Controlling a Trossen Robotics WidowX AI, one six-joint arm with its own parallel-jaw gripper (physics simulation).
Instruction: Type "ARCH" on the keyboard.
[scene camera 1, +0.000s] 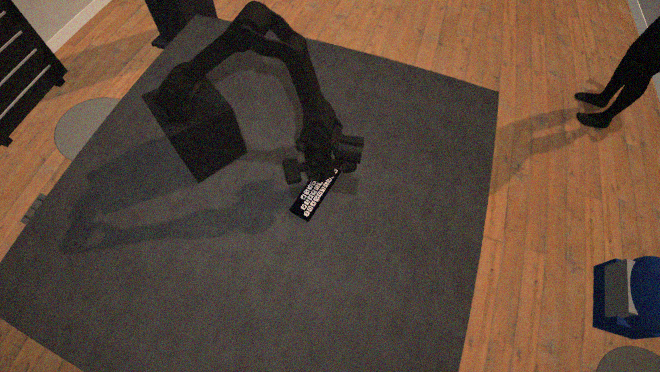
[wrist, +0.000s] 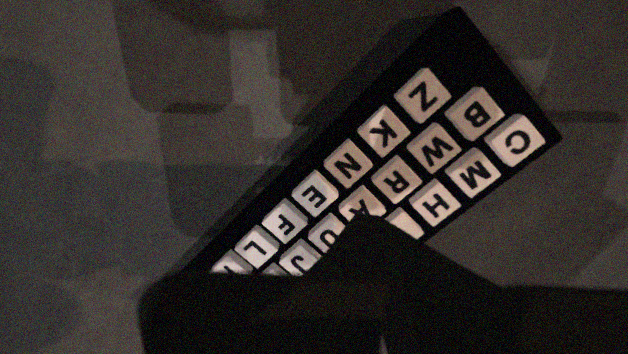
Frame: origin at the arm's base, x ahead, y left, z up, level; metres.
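Seen in the pictures: gripper, fingertip midpoint: (scene camera 1: 319, 181) (wrist: 364, 226); arm's base at its link origin: (scene camera 1: 179, 114).
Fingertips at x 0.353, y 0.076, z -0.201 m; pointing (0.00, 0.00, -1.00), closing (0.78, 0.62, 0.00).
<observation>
Offsets run from my fingertips to a thing's middle. Level surfaces: height alone.
The black keyboard (scene camera 1: 298, 211) (wrist: 457, 42) lies on the dark mat, set diagonally in the wrist view, with pale letter keys. The A key @(0.001 m left, 0.001 m back, 0.013 m down) (wrist: 359, 201) is partly covered by my gripper (scene camera 1: 321, 176) (wrist: 364, 226), whose dark fingers are shut with nothing between them. The tip overlaps the lower edge of A; whether it touches cannot be told. The R key @(0.018 m left, 0.001 m ahead, 0.013 m down) (wrist: 396, 180) is beside A, up and to the right. The H key @(0.021 m left, 0.019 m ahead, 0.013 m down) (wrist: 436, 203) is right of the tip, and the C key @(0.056 m left, 0.022 m ahead, 0.013 m down) (wrist: 516, 141) is at the keyboard's right end. The keyboard's lower left part is hidden.
The dark mat @(0.028 m down) (scene camera 1: 390, 280) lies on a wooden floor. The arm's black base block (scene camera 1: 210, 145) stands left of the keyboard. A dark drawer unit (scene camera 1: 30, 65) is at the far left, a person's dark legs (scene camera 1: 620, 92) at the right, and a blue object (scene camera 1: 647, 295) at the lower right.
</observation>
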